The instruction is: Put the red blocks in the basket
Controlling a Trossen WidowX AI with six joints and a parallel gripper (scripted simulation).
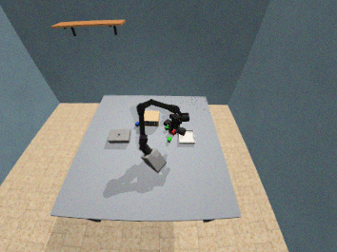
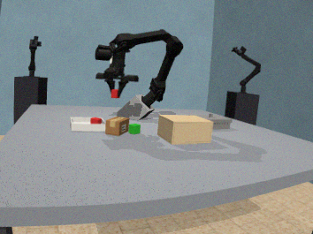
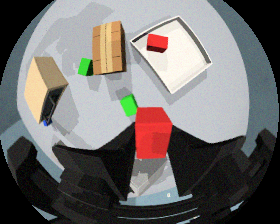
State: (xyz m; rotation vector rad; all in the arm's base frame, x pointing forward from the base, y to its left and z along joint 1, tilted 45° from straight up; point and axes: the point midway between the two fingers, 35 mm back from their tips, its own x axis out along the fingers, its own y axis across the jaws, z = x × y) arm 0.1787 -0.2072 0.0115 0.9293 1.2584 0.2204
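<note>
Now: hand 15 cm above the white shallow basket, 11 cm to the left of it and 8 cm short of it. Also, from my hand: blue block: 39 cm to the left, 15 cm below, 9 cm ahead; then small brown box: 13 cm below, 13 cm ahead, 2 cm to the left; then drawer unit: 28 cm to the left, 18 cm ahead, 13 cm below.
</note>
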